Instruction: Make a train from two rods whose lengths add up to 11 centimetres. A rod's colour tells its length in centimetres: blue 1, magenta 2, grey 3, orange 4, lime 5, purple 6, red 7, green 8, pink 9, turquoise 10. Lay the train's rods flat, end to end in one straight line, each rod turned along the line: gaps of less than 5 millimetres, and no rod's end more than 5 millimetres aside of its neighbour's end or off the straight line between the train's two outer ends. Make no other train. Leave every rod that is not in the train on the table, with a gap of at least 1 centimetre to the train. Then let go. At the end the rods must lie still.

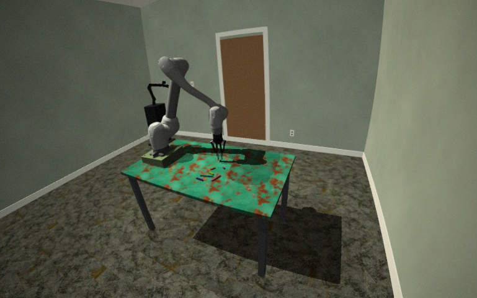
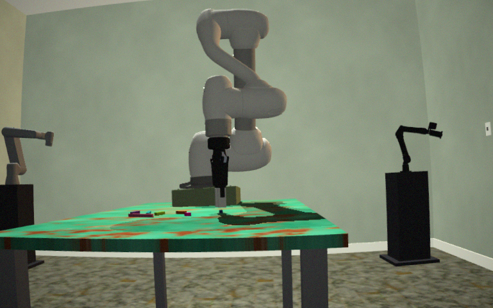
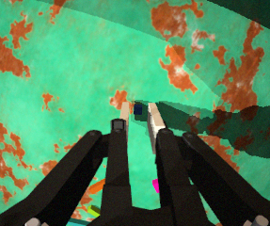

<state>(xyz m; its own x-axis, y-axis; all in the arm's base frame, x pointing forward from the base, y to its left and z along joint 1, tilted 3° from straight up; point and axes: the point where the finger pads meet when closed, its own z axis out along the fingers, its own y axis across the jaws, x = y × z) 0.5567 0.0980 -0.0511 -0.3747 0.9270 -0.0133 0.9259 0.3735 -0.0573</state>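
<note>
The small blue rod lies 5 cm below my hand. Round my hand: lime rod: 20 cm to the right, 5 cm below, 2 cm ahead; then orange rod: 14 cm to the right, 5 cm below; then magenta rod: 10 cm to the right, 8 cm ahead, 5 cm below.
</note>
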